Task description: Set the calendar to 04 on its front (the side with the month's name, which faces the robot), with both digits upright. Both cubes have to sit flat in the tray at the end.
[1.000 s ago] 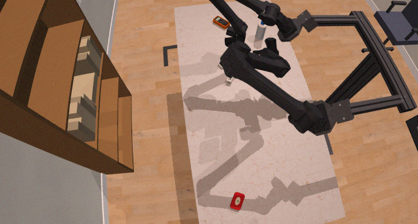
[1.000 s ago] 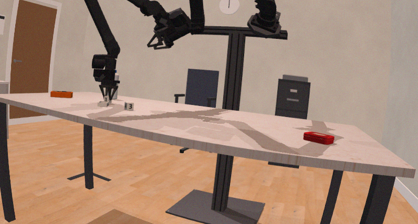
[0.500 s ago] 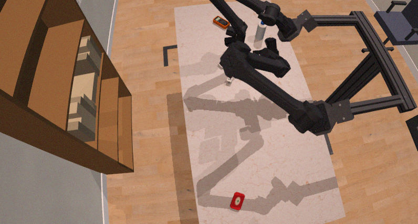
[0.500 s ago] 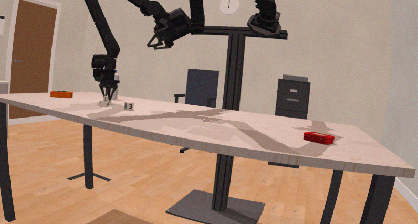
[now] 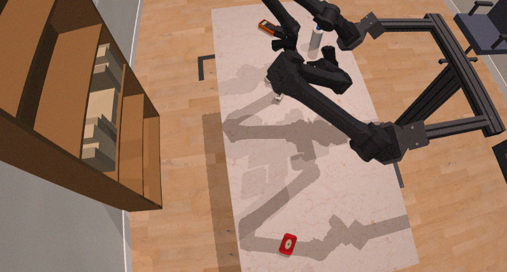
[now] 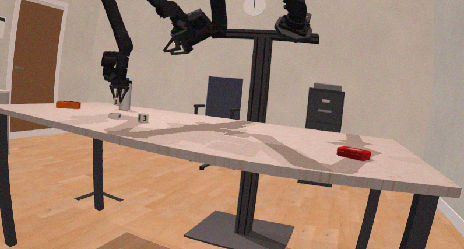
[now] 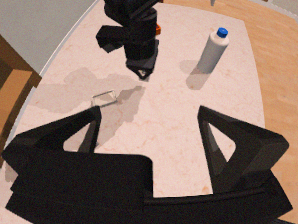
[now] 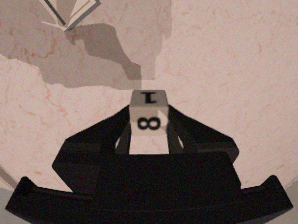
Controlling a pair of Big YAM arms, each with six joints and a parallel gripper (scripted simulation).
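Right now my right hand is 240 mm to the right of the white cube, 90 mm short of it and 50 mm above it. The rest, counted from my right hand: red tin 990 mm to the left, 160 mm ahead, 50 mm below; white calendar tray 110 mm ahead, 90 mm to the left, 50 mm below; white bottle 200 mm behind, 140 mm to the right, 20 mm above.
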